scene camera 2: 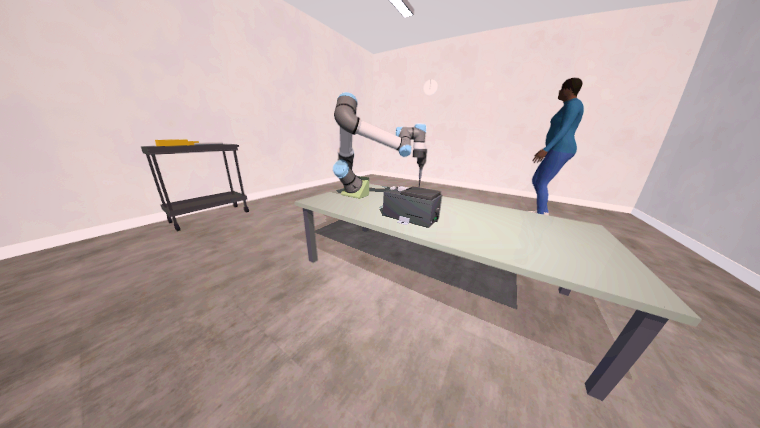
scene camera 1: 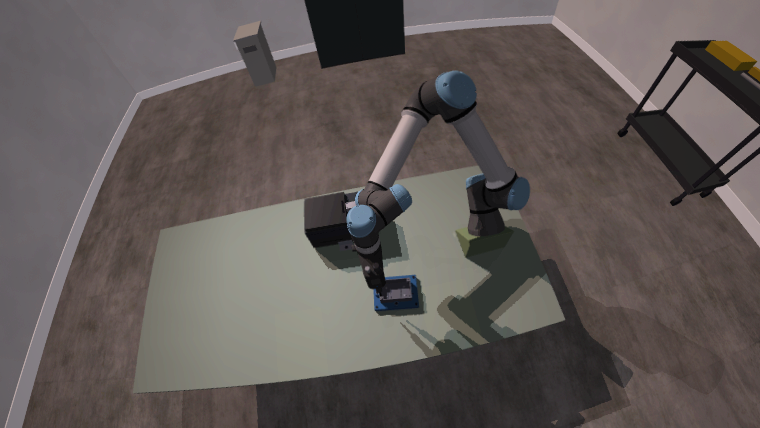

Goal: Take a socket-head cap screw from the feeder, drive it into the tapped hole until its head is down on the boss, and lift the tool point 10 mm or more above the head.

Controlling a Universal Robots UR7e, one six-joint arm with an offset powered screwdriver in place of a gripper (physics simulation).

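Note:
My screwdriver (scene camera 1: pixel 379 291) (scene camera 2: pixel 420 183) points down over the left side of a grey open housing (scene camera 1: pixel 398 290) on a blue base plate (scene camera 1: pixel 396 307). In scene camera 2 the lower end of its tip is hidden behind the black screw feeder. The feeder (scene camera 1: pixel 325 213) (scene camera 2: pixel 410 206) is a dark box on the table, behind the housing in scene camera 1. The cap screw, the tapped hole and the boss are too small or hidden to make out. I cannot tell whether a screw is on the tip or how high the tip is above the housing.
The pale green table (scene camera 1: pixel 223 313) (scene camera 2: pixel 537 244) carries the arm's green mounting block (scene camera 1: pixel 486 242) (scene camera 2: pixel 357 190). A black trolley (scene camera 1: pixel 659 86) (scene camera 2: pixel 191 149) with yellow items stands away from the table. A person (scene camera 2: pixel 564 135) stands beyond the table. A grey bin (scene camera 1: pixel 259 59) stands by the wall.

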